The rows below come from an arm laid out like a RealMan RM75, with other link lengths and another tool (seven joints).
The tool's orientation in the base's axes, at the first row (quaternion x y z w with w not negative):
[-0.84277, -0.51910, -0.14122, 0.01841]
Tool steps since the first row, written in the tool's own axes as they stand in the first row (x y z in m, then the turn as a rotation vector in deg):
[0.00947, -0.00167, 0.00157, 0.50, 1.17, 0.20]
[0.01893, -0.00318, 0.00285, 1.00, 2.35, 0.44]
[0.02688, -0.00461, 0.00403, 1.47, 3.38, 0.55]
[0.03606, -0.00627, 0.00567, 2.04, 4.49, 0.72]
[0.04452, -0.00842, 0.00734, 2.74, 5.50, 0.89]
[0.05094, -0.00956, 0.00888, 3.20, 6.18, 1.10]
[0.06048, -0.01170, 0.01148, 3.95, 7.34, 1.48]
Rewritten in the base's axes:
[0.00286, 0.00928, 0.00074, 1.28, -0.07, 0.07]
[0.00580, 0.01843, 0.00177, 2.59, -0.13, 0.11]
[0.00815, 0.02622, 0.00251, 3.71, -0.18, 0.24]
[0.01091, 0.03526, 0.00311, 4.97, -0.16, 0.35]
[0.01295, 0.04390, 0.00343, 6.19, 0.01, 0.49]
[0.01499, 0.05028, 0.00347, 7.03, 0.13, 0.48]
[0.01769, 0.06003, 0.00319, 8.45, 0.32, 0.44]

